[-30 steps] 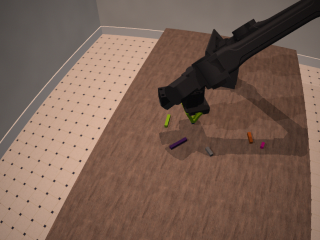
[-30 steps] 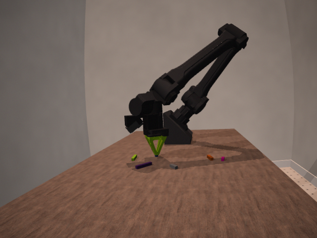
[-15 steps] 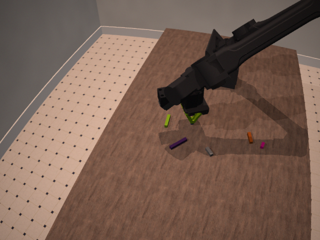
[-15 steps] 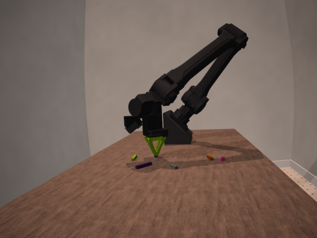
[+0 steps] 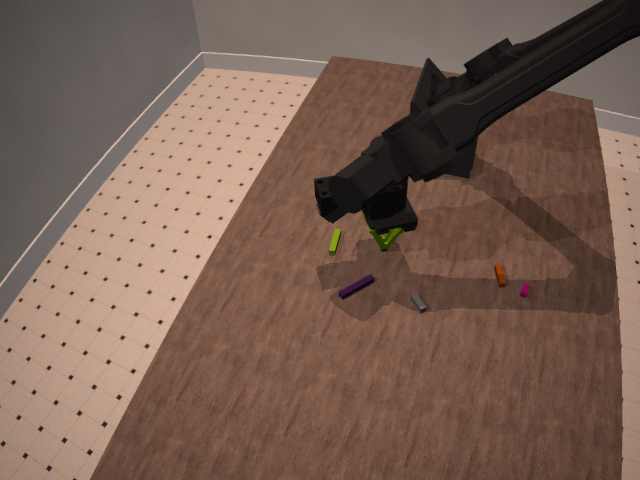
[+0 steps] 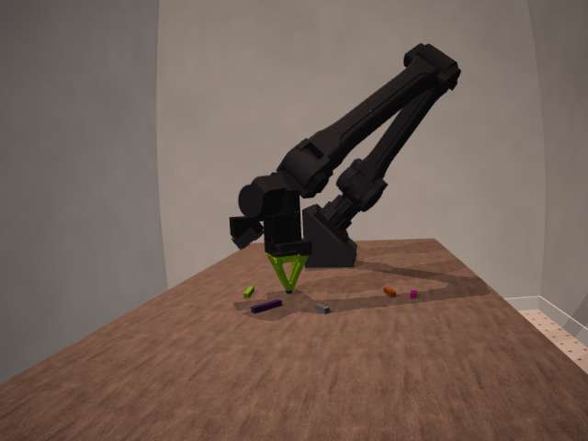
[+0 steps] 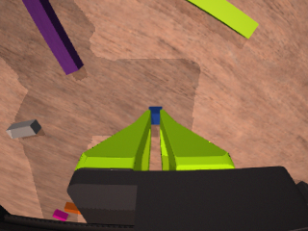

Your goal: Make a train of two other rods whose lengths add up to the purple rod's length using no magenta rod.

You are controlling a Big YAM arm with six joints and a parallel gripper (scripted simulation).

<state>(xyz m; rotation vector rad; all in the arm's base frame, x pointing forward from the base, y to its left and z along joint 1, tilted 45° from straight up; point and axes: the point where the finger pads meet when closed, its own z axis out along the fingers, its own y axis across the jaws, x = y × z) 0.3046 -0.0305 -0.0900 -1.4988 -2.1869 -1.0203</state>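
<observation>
Right now the blue rod is 10 mm below my hand. The rest, counted from my hand: grey rod (100 mm ahead, 60 mm to the left, 10 mm below); then purple rod (90 mm ahead, 30 mm to the right, 10 mm below); then lime rod (80 mm to the right, 10 mm below).
</observation>
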